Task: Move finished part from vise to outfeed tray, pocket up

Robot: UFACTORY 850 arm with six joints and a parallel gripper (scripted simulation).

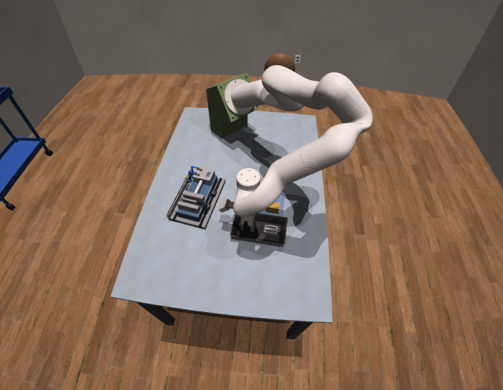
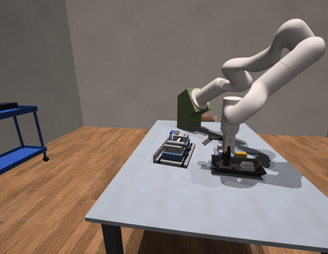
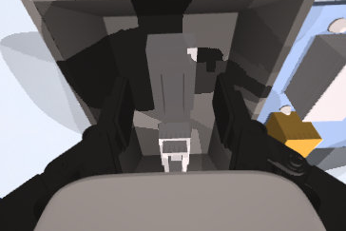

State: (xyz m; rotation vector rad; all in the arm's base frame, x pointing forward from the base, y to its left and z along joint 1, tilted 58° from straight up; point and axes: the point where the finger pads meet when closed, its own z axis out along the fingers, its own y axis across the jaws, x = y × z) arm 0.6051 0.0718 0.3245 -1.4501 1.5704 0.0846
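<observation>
Right now the pale block is 12 cm behind my hand, 3 cm below it and 2 cm to the right of it. Also, from my hand: orange block 14 cm behind, 7 cm to the left, 3 cm below; light blue plate 17 cm behind, 5 cm below, 2 cm to the left; vise actuator box 30 cm to the right, 15 cm behind, 2 cm above.
</observation>
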